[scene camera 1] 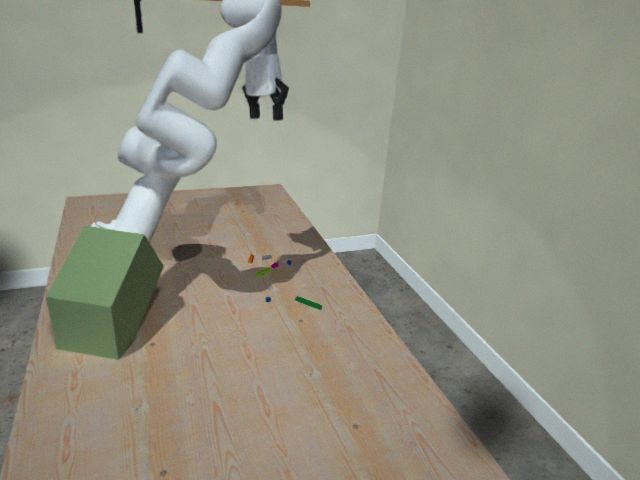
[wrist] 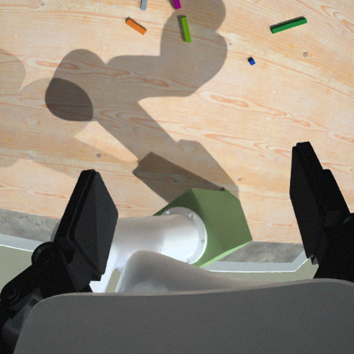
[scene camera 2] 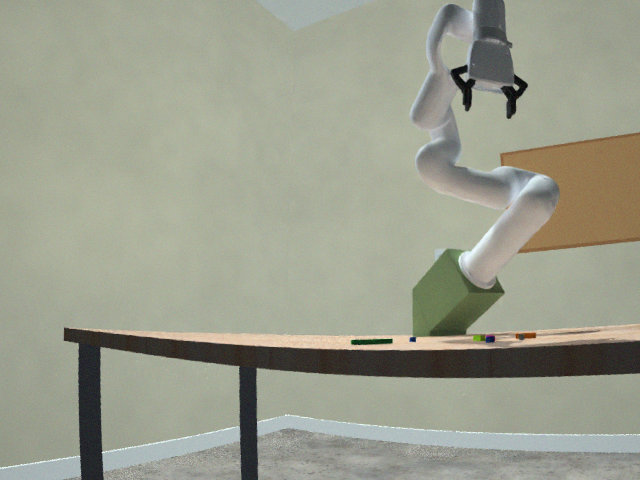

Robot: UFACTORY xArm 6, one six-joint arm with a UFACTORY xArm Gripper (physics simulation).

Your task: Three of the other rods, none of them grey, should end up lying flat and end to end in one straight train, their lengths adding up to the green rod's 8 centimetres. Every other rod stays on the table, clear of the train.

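Frame: origin at the arm's base, x ahead, y left, z up, level; metres.
Seen in the pictures: gripper, fingertip midpoint: [scene camera 1: 266, 119] [scene camera 2: 489, 112]; arm's base, origin of the base link: [scene camera 1: 125, 246] [scene camera 2: 476, 270].
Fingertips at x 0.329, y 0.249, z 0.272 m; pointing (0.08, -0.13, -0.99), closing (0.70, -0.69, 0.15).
Offsets run from my fingertips to a thing's top centre. Level surfaces: height alone.
My gripper [scene camera 1: 266, 112] [scene camera 2: 489, 109] [wrist: 196, 180] is open and empty, high above the table. The long green rod @(dx +0.130, dy -0.223, dz -0.439 m) [scene camera 1: 308, 302] [scene camera 2: 371, 341] [wrist: 288, 25] lies flat, apart from the others. One small blue rod @(dx +0.020, dy -0.210, dz -0.439 m) [scene camera 1: 268, 299] [scene camera 2: 412, 339] [wrist: 251, 61] lies near it. A lime rod @(dx +0.000, dy -0.063, dz -0.439 m) [scene camera 1: 263, 271] [scene camera 2: 478, 337] [wrist: 186, 29] lies close to a magenta rod @(dx +0.033, dy -0.020, dz -0.439 m) [scene camera 1: 275, 265] [wrist: 176, 4]. A second blue rod @(dx +0.076, dy +0.002, dz -0.439 m) [scene camera 1: 289, 262] [scene camera 2: 490, 339] lies beyond the magenta one. A grey rod @(dx +0.005, dy +0.030, dz -0.439 m) [scene camera 1: 266, 257] [scene camera 2: 521, 336] [wrist: 143, 4] and an orange rod @(dx -0.043, dy +0.018, dz -0.439 m) [scene camera 1: 251, 258] [scene camera 2: 528, 335] [wrist: 136, 26] lie beside each other, apart.
The green block [scene camera 1: 98, 273] [scene camera 2: 444, 294] [wrist: 225, 225] under the arm's base stands on the wooden table @(dz -0.449 m) [scene camera 1: 232, 403] [scene camera 2: 180, 338] [wrist: 260, 125]. The arm's shadow falls across the lime rod. An orange-brown board [scene camera 2: 584, 196] is on the wall behind the arm.
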